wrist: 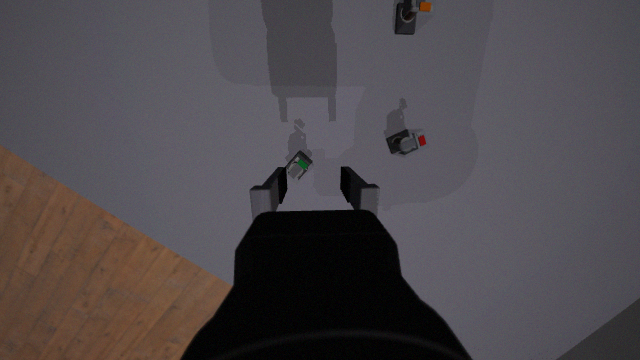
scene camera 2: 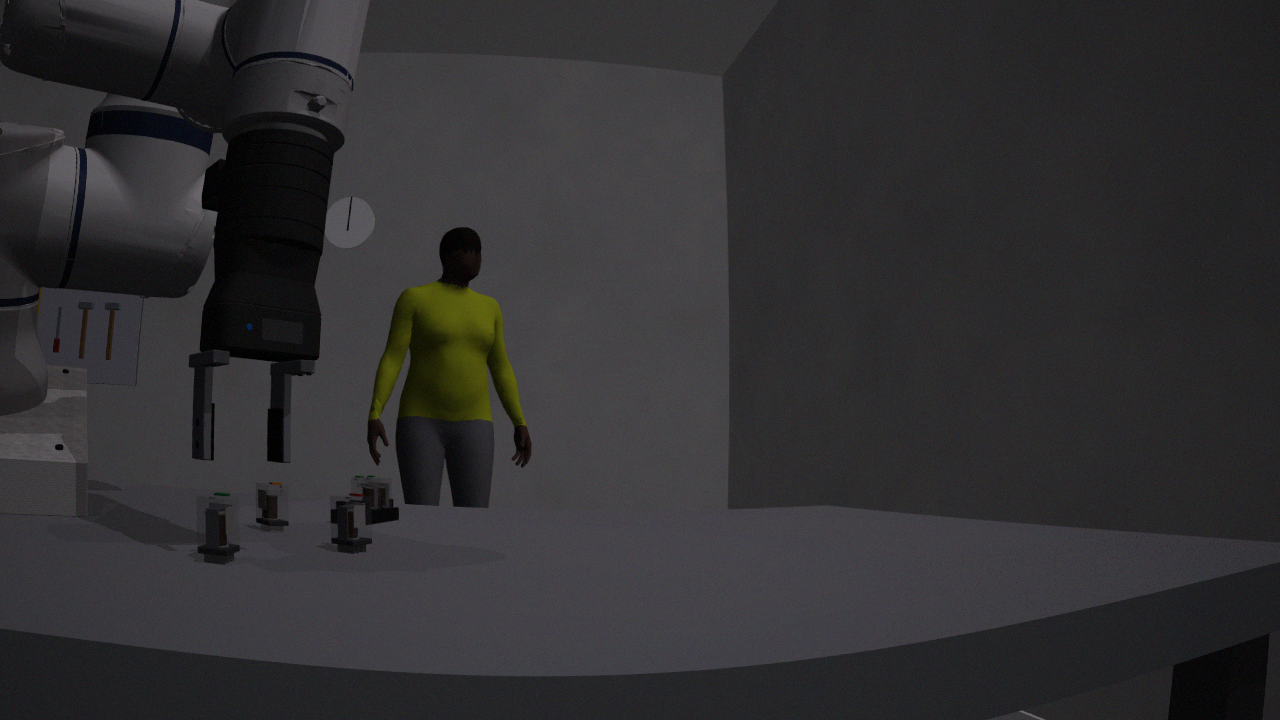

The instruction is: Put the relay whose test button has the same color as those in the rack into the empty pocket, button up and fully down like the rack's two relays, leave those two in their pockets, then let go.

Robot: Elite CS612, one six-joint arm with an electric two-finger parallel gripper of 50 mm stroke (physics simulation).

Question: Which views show my gripper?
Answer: The wrist view and scene camera 2: all of them.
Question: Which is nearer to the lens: the green-button relay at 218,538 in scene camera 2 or the orange-button relay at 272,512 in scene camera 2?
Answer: The green-button relay.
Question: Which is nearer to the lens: the red-button relay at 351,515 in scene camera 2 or the orange-button relay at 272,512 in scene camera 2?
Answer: The red-button relay.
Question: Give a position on a red-button relay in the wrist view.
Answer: At 410,141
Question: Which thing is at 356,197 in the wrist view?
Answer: My gripper.
